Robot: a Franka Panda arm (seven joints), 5 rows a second.
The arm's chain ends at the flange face. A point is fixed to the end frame.
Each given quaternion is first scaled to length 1.
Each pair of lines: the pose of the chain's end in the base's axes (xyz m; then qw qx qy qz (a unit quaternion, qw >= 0)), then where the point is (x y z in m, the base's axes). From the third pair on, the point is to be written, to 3 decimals.
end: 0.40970 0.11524 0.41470 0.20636 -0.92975 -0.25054 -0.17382
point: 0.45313 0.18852 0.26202
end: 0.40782 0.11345 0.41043 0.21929 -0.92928 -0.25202 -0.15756
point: 0.44470 0.18968 0.25747
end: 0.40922 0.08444 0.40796 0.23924 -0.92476 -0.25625 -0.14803
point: 0.441 0.166 0.257
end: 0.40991 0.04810 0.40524 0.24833 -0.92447 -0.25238 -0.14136
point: 0.439 0.132 0.255
